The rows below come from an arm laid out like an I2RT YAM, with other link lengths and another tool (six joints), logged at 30 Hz.
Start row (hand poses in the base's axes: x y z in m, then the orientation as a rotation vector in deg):
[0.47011 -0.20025 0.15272 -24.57 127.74 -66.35]
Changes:
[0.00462 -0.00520 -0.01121 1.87 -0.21 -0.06]
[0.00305 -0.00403 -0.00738 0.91 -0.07 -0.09]
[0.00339 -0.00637 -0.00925 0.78 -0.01 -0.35]
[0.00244 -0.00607 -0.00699 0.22 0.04 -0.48]
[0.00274 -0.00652 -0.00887 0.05 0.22 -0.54]
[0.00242 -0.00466 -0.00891 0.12 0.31 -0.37]
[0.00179 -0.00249 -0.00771 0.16 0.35 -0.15]
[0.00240 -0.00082 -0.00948 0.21 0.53 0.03]
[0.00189 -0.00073 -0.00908 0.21 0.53 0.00]
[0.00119 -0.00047 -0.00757 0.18 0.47 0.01]
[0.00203 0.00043 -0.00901 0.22 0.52 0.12]
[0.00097 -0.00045 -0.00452 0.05 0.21 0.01]
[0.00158 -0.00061 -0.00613 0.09 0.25 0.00]
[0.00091 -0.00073 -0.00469 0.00 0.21 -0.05]
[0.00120 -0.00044 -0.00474 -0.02 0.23 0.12]
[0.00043 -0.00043 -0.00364 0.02 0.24 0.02]
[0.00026 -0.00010 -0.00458 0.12 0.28 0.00]
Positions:
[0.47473 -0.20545 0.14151 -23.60 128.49 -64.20]
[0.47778 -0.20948 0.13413 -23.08 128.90 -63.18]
[0.48117 -0.21585 0.12488 -22.37 129.40 -62.45]
[0.48361 -0.22192 0.11789 -21.78 129.74 -62.44]
[0.48635 -0.22844 0.10902 -21.31 130.18 -62.66]
[0.48877 -0.23310 0.10011 -21.05 130.66 -62.72]
[0.49056 -0.23559 0.09240 -21.04 131.10 -62.62]
[0.49296 -0.23641 0.08292 -21.32 131.65 -62.38]
[0.49485 -0.23714 0.07384 -21.57 132.21 -62.16]
[0.49604 -0.23761 0.06627 -21.81 132.70 -61.96]
[0.49807 -0.23718 0.05726 -22.18 133.20 -61.66]
[0.49904 -0.23763 0.05274 -22.30 133.40 -61.60]
[0.50062 -0.23824 0.04661 -22.42 133.66 -61.50]
[0.50153 -0.23897 0.04192 -22.49 133.87 -61.53]
[0.50273 -0.23941 0.03718 -22.78 134.01 -61.51]
[0.50316 -0.23984 0.03354 -22.95 134.22 -61.49]
[0.50342 -0.23994 0.02896 -23.08 134.52 -61.35]

